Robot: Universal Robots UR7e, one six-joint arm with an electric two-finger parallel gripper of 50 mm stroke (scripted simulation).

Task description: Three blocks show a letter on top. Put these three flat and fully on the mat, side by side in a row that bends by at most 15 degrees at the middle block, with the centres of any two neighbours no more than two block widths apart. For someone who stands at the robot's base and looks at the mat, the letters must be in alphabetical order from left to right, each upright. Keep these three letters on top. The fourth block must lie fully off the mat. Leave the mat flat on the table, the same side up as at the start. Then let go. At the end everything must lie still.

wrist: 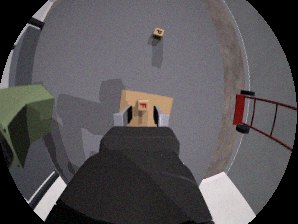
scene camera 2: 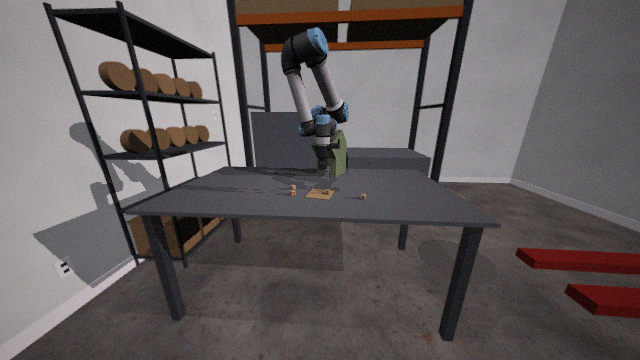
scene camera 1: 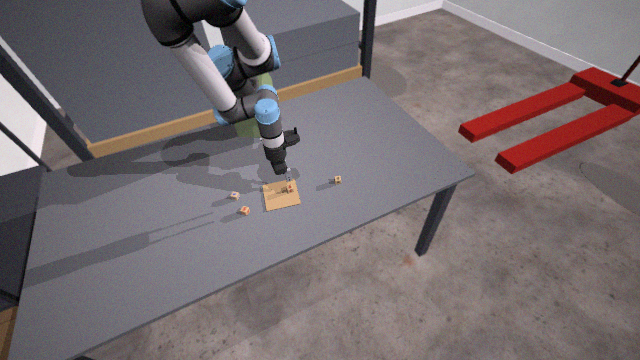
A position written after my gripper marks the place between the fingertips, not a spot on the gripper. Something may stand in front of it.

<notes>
In view: my gripper (wrist: 142, 111) and a tan mat (scene camera 1: 276, 196).
The tan mat is seen too in the wrist view (wrist: 128, 98).
</notes>
